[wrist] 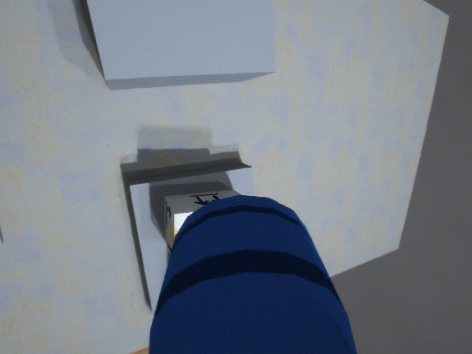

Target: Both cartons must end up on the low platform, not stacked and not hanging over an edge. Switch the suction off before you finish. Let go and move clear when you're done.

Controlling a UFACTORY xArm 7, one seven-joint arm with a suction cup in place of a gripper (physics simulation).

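Frame: origin at the arm's base, x ahead, y left, z up, level; millimetres.
Where they show: hand, tool point: (242, 251).
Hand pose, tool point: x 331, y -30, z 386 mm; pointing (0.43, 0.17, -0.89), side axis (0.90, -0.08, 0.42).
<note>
After its pixels a point has its place.
A carton (200, 201) @[x 394, y -145, z 85 mm] with white sides, dark arrow marks and a bit of yellow band stands on a grey platform (141, 215) @[x 296, y -158, z 37 mm] below the middle of the wrist view. Its right and lower parts are hidden behind my blue suction gripper (245, 198). The cup looks to be above the carton, apart from it, with nothing held; the contact face is hidden. A second, larger grey platform (180, 37) @[x 403, y 99, z 109 mm] shows at the top. I cannot tell for certain which platform is the low one. A second carton does not show in this view.
The mottled pale table top (340, 125) @[x 853, y -90, z -11 mm] lies around both platforms. Its right edge runs down the right side, with dark grey floor (430, 280) beyond. A sliver of orange-brown surface shows at the bottom edge. Dark shadows lie beside both platforms.
</note>
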